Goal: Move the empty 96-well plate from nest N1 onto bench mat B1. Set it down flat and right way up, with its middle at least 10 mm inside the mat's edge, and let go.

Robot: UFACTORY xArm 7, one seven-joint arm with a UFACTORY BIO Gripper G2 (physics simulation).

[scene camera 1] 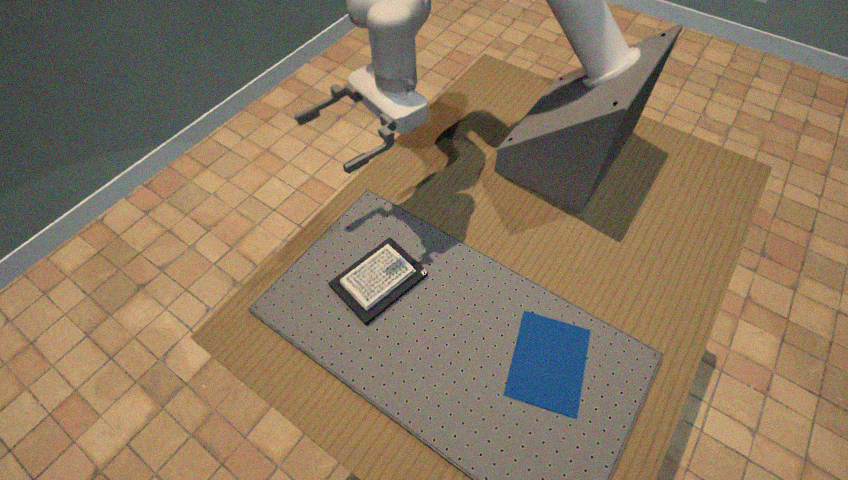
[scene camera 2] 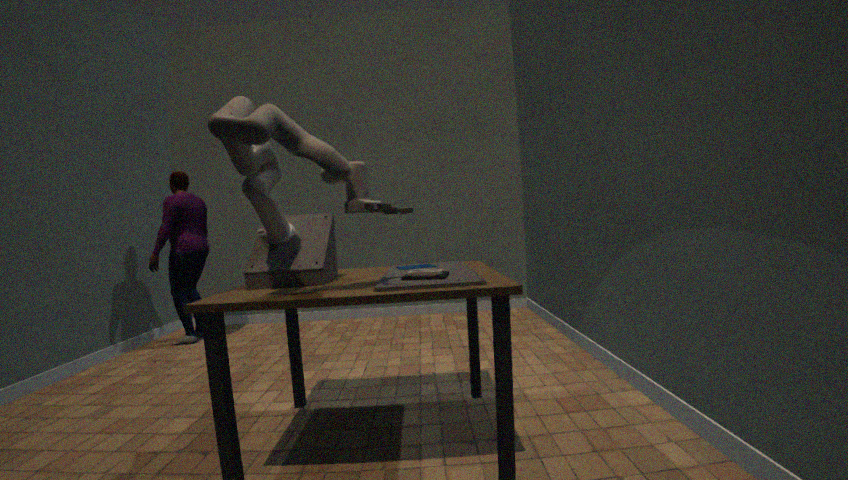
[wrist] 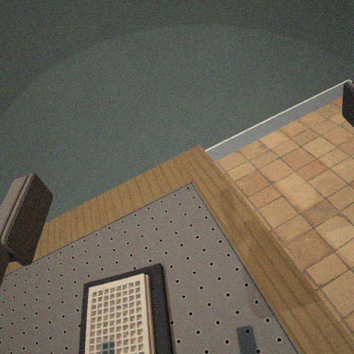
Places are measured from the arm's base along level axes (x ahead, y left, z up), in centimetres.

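Where they show: end effector, tool point: (scene camera 1: 330, 138) (scene camera 2: 399, 210); arm's base, origin of the base link: (scene camera 1: 611, 69) (scene camera 2: 280, 234).
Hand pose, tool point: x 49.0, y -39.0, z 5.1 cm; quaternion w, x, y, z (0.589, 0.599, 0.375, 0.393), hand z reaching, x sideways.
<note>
Each offset is from my tool point to the top centre of the thing. Level surfaces: height alone.
The white 96-well plate @[dx +9.8, dy +12.7, dz -22.5 cm] (scene camera 1: 377, 275) (scene camera 2: 424, 271) (wrist: 118, 317) lies flat in the dark nest N1 @[dx +9.8, dy +12.7, dz -23.7 cm] (scene camera 1: 395, 293) (wrist: 162, 310). Its lower part is cut off in the wrist view. The blue bench mat B1 @[dz -24.9 cm] (scene camera 1: 547, 364) (scene camera 2: 417, 266) lies flat with nothing on it; it does not show in the wrist view. My gripper (scene camera 1: 330, 141) (scene camera 2: 408, 209) (wrist: 189, 161) is open and empty, its fingers wide apart. It hangs well above the table, off to the side of the nest towards the robot base, with fingers pointing nearly level.
The grey perforated board @[dz -25.2 cm] (scene camera 1: 452, 356) (wrist: 210, 265) bears the nest and the mat on the wooden table @[dz -26.4 cm] (scene camera 1: 684, 237) (scene camera 2: 351, 294). The robot's dark wedge-shaped base (scene camera 1: 559, 154) (scene camera 2: 315, 249) stands behind the board. A person (scene camera 2: 185, 226) in purple stands beyond the table near the wall.
</note>
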